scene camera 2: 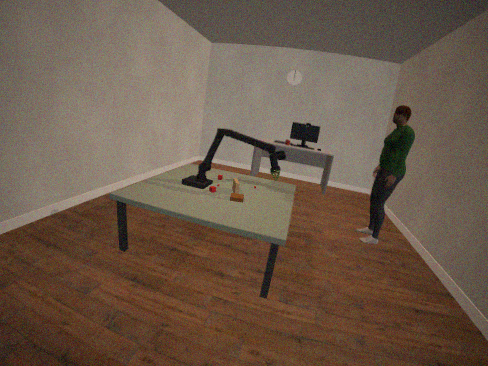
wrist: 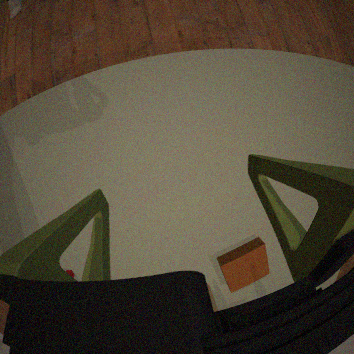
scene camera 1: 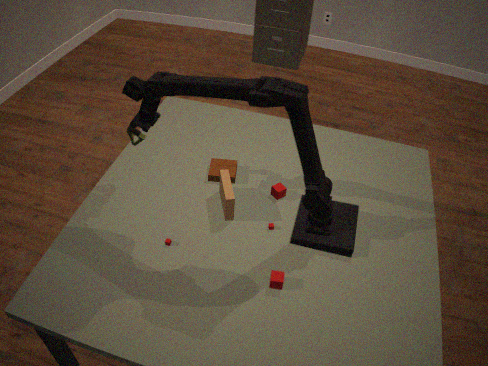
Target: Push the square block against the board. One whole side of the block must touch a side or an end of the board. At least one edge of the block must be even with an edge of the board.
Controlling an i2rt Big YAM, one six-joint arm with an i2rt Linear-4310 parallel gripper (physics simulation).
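Frame: origin at the arm's base, x left, y ahead, z down, level; metres.
Seen in the pictures: gripper, fingertip midpoint: (scene camera 2: 277,179) (wrist: 176,179) (scene camera 1: 139,136); arm's base, origin of the base link: (scene camera 2: 200,180) (scene camera 1: 319,221).
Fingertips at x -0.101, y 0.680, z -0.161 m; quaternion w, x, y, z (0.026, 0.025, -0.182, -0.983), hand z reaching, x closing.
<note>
Offsets run from my fingertips to a thing's middle. "spot": to the spot under its first point. Level surfaces: height alone.
The square block {dx -0.101, dy -0.291, dz +0.182 m} (scene camera 1: 222,170) (scene camera 2: 237,198) (wrist: 248,270), flat and orange-brown, lies on the table. The board {dx +0.065, dy -0.343, dz +0.145 m} (scene camera 1: 227,195) (scene camera 2: 235,185), light wood, stands upright on a narrow side near the block. In scene camera 1 its far end overlaps the block's near face; whether they touch is unclear. In the wrist view a thin strip of light wood {spot: dx -0.008, dy -0.318, dz +0.158 m} (wrist: 210,294) shows beside the black gripper body. My gripper (scene camera 1: 135,142) (scene camera 2: 275,175) (wrist: 176,179) is open and empty, raised above the table, left of the block and board in scene camera 1.
Red cubes {dx -0.034, dy -0.520, dz +0.177 m} (scene camera 1: 278,191) {dx +0.365, dy -0.571, dz +0.177 m} (scene camera 1: 277,280) (scene camera 2: 213,189) (scene camera 2: 220,177) and smaller red cubes {dx +0.137, dy -0.519, dz +0.189 m} (scene camera 1: 271,226) {dx +0.292, dy -0.197, dz +0.189 m} (scene camera 1: 168,242) (scene camera 2: 255,187) are spread over the table {dz +0.197 m} (scene camera 1: 350,310) (scene camera 2: 175,205). The arm's black base (scene camera 1: 345,220) (scene camera 2: 190,182) stands right of the board in scene camera 1.
</note>
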